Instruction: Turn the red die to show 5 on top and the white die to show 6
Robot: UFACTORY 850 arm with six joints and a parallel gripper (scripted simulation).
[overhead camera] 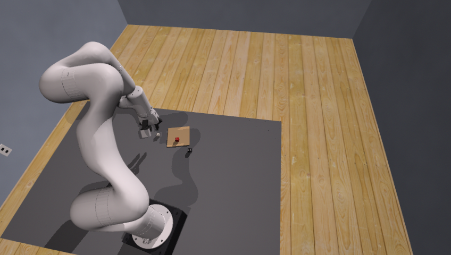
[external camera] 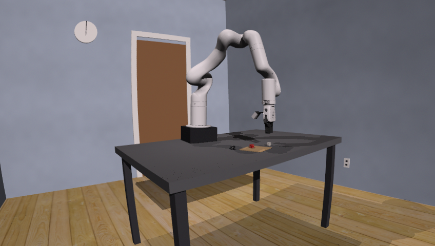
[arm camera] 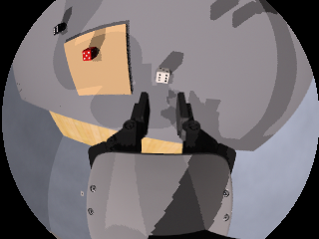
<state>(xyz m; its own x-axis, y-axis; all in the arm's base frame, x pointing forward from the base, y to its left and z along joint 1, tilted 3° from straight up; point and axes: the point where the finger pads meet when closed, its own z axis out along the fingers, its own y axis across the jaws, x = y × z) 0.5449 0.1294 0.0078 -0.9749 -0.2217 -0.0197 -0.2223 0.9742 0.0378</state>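
The white die lies 90 mm below my hand. The rest, counted from my hand: red die 30 mm behind, 130 mm to the right, 80 mm below; tan mat 130 mm to the right, 100 mm below; black die 100 mm behind, 220 mm to the right, 90 mm below.
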